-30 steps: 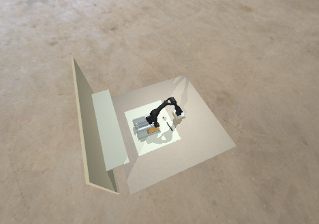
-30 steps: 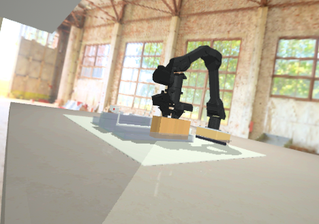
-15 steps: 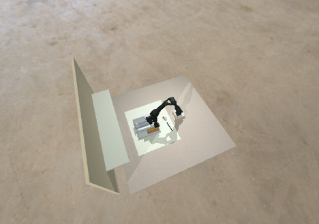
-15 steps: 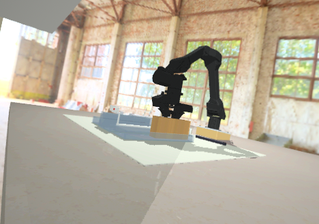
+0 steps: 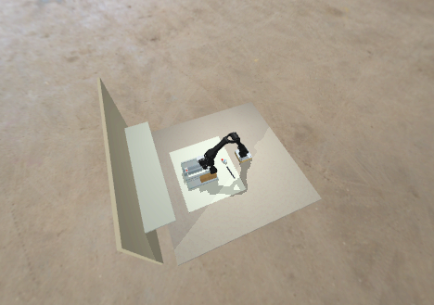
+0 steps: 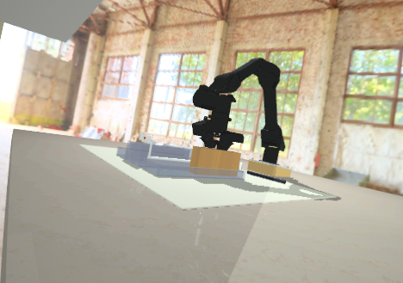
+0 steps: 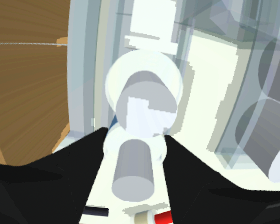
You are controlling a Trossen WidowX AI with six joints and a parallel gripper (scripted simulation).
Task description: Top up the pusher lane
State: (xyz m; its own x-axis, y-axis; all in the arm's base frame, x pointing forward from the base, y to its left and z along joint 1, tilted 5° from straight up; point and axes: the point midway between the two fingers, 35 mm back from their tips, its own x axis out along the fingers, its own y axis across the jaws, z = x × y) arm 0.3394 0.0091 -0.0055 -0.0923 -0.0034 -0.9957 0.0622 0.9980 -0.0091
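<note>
Now: the grey lane rack 140 mm ahead of my gripper tip, 30 mm to the right of it and 10 mm below it. Also, from my gripper tip: shelf (500 mm ahead, 340 mm above, 30 mm to the right).
</note>
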